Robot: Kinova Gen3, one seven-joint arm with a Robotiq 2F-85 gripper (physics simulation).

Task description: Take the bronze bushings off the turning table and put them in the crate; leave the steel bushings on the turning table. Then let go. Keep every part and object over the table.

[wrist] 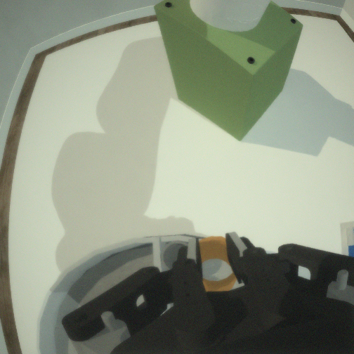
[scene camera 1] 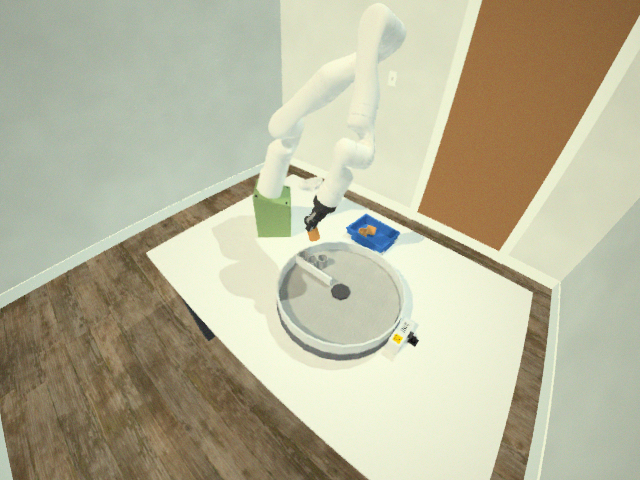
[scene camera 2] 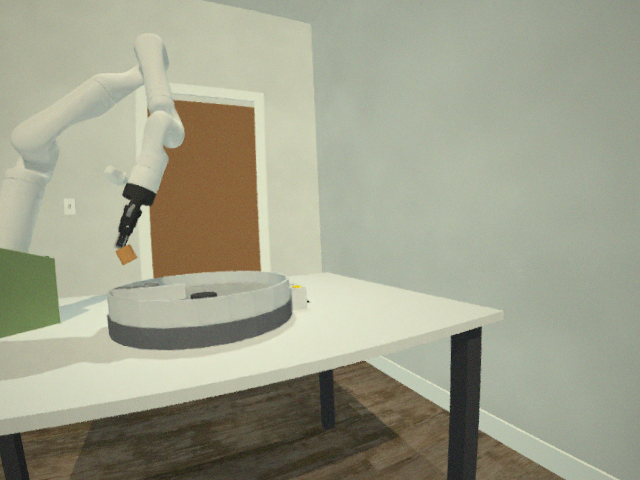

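Pixels of known places: gripper, between the fingertips: (scene camera 1: pixel 310 228) (scene camera 2: pixel 118 249); arm's base, origin of its link: (scene camera 1: pixel 269 191) (scene camera 2: pixel 5 251).
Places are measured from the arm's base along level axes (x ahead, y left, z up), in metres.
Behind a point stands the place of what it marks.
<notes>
My gripper (scene camera 1: pixel 310 228) @(x 0.254, y -0.105, z -0.008 m) (scene camera 2: pixel 121 245) @(x 0.254, y -0.105, z -0.008 m) (wrist: pixel 212 247) is shut on a bronze bushing (scene camera 1: pixel 313 235) @(x 0.279, y -0.123, z -0.015 m) (scene camera 2: pixel 126 254) @(x 0.270, y -0.127, z -0.022 m) (wrist: pixel 215 285), an orange ring held tilted in the air. In the scene camera 1 view it is just beyond the back rim of the turning table (scene camera 1: pixel 361 315) @(x 0.529, y -0.251, z -0.137 m) (scene camera 2: pixel 206 316) @(x 0.381, y -0.406, z -0.133 m) (wrist: pixel 47 312). Several grey steel bushings (scene camera 1: pixel 322 259) @(x 0.314, y -0.112, z -0.124 m) sit close together on the turning table near its back rim, beside the white bar; one steel bushing (wrist: pixel 174 253) shows partly behind a finger in the wrist view. The blue crate (scene camera 1: pixel 364 243) @(x 0.404, y 0.101, z -0.170 m) stands behind the turning table and holds orange bronze bushings (scene camera 1: pixel 368 230) @(x 0.391, y 0.176, z -0.157 m), partly overlapping.
A white bar (scene camera 1: pixel 316 271) @(x 0.330, y -0.188, z -0.106 m) runs from the turning table's rim towards its dark hub (scene camera 1: pixel 340 291) @(x 0.433, y -0.205, z -0.129 m). The green arm base (scene camera 1: pixel 273 215) @(x 0.049, y -0.048, z -0.070 m) (scene camera 2: pixel 25 294) @(x 0.044, y -0.051, z -0.103 m) (wrist: pixel 220 75) stands left of the gripper in scene camera 1. A small control box (scene camera 1: pixel 402 334) @(x 0.666, y -0.255, z -0.131 m) adjoins the turning table's front right side.
</notes>
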